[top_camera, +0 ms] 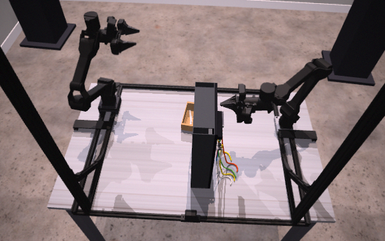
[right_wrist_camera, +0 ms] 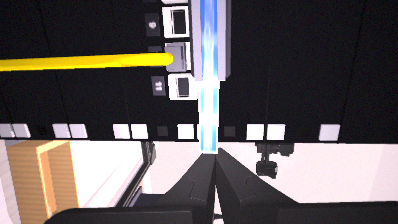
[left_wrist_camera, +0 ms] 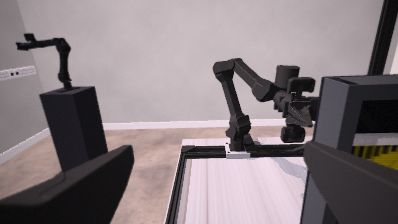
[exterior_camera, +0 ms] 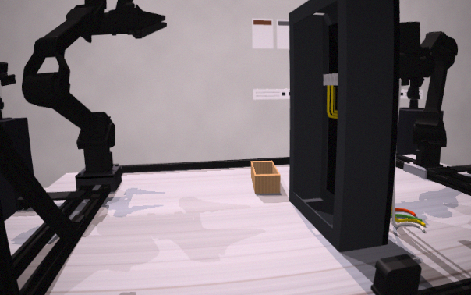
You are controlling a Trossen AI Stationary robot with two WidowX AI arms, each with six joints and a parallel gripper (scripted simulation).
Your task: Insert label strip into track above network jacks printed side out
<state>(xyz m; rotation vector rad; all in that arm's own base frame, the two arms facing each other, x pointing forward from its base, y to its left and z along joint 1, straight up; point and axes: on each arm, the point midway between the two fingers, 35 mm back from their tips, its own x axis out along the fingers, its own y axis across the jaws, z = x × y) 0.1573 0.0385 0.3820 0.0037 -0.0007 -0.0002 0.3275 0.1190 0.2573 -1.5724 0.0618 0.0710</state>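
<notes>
Right now my right hand is 4 cm past the pale blue label strip and 2 cm to the right of it. Also, from my right hand: black frame rail (13 cm behind, 12 cm above, 9 cm to the left); box (27 cm below, 18 cm to the left, 13 cm ahead).
</notes>
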